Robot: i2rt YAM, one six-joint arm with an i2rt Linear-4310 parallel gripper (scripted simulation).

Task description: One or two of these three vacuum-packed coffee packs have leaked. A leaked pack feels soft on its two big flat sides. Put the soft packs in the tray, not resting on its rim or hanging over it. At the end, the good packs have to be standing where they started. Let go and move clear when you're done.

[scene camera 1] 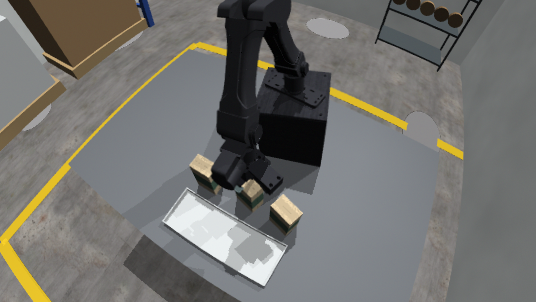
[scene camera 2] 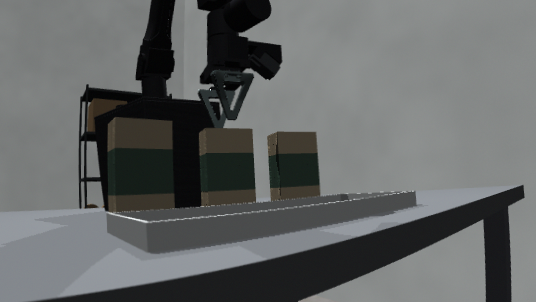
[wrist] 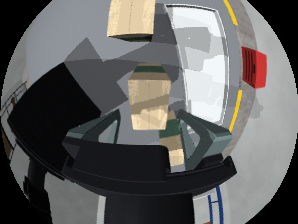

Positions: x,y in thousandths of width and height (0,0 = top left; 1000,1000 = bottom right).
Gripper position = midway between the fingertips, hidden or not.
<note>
In view: my gripper (scene camera 2: 419,412) and a tray (scene camera 2: 402,743).
The tray shows as well in scene camera 1 (scene camera 1: 452,820) and in the wrist view (wrist: 676,172). My gripper is seen too in the wrist view (wrist: 502,507).
</note>
